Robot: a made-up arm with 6 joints. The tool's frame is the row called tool. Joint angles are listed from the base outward. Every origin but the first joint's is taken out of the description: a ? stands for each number. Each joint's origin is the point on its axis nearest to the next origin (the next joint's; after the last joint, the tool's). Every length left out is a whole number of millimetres.
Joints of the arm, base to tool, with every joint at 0 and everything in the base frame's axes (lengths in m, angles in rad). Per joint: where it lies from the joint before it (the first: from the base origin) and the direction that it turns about. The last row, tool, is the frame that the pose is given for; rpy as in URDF.
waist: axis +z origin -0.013 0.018 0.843
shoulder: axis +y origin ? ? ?
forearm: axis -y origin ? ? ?
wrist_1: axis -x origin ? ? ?
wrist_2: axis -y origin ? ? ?
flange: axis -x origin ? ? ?
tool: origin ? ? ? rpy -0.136 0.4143 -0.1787
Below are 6 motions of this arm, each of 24 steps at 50 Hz.
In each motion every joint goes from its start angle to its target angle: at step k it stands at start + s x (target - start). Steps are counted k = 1, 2, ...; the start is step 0. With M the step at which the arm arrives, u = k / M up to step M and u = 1 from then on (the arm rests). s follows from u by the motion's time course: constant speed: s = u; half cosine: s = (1 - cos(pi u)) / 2; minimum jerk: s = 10 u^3 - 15 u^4 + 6 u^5.
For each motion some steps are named. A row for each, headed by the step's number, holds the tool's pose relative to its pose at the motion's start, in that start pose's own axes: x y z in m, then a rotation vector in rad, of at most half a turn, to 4 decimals.
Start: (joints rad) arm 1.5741 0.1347 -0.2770 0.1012 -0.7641 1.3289
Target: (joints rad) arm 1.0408 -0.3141 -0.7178 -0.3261 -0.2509 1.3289
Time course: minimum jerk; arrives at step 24
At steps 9, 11, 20, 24:
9: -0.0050 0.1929 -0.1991 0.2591 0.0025 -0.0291
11: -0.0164 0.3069 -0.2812 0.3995 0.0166 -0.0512
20: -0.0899 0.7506 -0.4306 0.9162 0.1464 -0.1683
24: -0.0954 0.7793 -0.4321 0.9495 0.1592 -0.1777

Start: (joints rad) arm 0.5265 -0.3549 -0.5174 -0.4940 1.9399 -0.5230
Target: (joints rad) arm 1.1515 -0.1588 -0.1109 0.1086 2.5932 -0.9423
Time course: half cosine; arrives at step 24
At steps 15, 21, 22, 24:
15: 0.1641 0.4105 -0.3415 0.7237 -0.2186 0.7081
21: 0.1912 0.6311 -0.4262 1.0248 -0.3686 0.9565
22: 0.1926 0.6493 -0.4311 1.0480 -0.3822 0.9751
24: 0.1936 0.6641 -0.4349 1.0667 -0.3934 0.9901

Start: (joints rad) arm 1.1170 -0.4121 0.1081 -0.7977 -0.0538 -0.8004
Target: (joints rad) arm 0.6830 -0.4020 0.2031 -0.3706 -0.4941 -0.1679
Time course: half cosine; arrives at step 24
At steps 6, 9, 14, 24:
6: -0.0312 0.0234 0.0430 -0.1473 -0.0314 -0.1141
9: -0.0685 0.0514 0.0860 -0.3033 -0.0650 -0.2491
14: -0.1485 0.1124 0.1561 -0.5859 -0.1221 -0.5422
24: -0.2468 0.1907 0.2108 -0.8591 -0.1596 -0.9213

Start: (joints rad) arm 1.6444 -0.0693 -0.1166 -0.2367 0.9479 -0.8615
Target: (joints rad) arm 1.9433 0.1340 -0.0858 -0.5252 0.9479 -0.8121
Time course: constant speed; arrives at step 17
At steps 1, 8, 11, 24:
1: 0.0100 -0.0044 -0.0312 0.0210 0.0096 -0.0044
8: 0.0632 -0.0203 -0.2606 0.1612 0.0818 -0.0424
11: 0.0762 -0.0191 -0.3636 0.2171 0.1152 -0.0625
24: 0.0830 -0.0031 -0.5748 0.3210 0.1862 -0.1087

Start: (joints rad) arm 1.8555 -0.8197 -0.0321 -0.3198 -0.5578 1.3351
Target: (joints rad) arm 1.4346 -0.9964 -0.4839 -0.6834 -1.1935 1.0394
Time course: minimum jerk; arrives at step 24
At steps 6, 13, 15, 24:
6: -0.0105 0.0488 -0.0188 0.0154 0.0452 0.0932
13: -0.0643 0.2789 -0.1123 0.1359 0.2644 0.5032
15: -0.0830 0.3524 -0.1430 0.1889 0.3327 0.6241
24: -0.1201 0.4929 -0.2017 0.3054 0.4551 0.8422

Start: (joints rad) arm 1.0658 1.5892 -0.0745 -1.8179 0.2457 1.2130
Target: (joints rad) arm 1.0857 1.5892 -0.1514 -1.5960 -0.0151 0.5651
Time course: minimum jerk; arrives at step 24
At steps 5, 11, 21, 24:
5: 0.0026 -0.0053 -0.0057 0.0162 0.0079 0.0238
11: 0.0161 -0.0353 -0.0363 0.1067 0.0681 0.1502
21: 0.0353 -0.0840 -0.0813 0.2550 0.2135 0.3193
24: 0.0358 -0.0854 -0.0825 0.2595 0.2185 0.3234

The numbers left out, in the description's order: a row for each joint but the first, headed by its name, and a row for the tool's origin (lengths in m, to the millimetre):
shoulder: 0.014 -0.003 0
forearm: -0.023 0 1.435
wrist_1: 1.323 0 -0.025
wrist_2: 0 -0.2 -0.025
flange: -0.001 0 -0.021
tool: 0 0.013 0.011

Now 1 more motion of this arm.
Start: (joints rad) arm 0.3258 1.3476 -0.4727 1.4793 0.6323 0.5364
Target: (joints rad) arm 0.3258 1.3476 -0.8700 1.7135 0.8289 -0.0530
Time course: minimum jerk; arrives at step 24
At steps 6, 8, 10, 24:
6: -0.0140 0.0440 0.0276 0.0524 -0.0333 0.0553
8: -0.0305 0.0885 0.0563 0.1062 -0.0665 0.1142
10: -0.0547 0.1442 0.0936 0.1751 -0.1074 0.1933
24: -0.2159 0.3840 0.2764 0.4950 -0.2737 0.6202

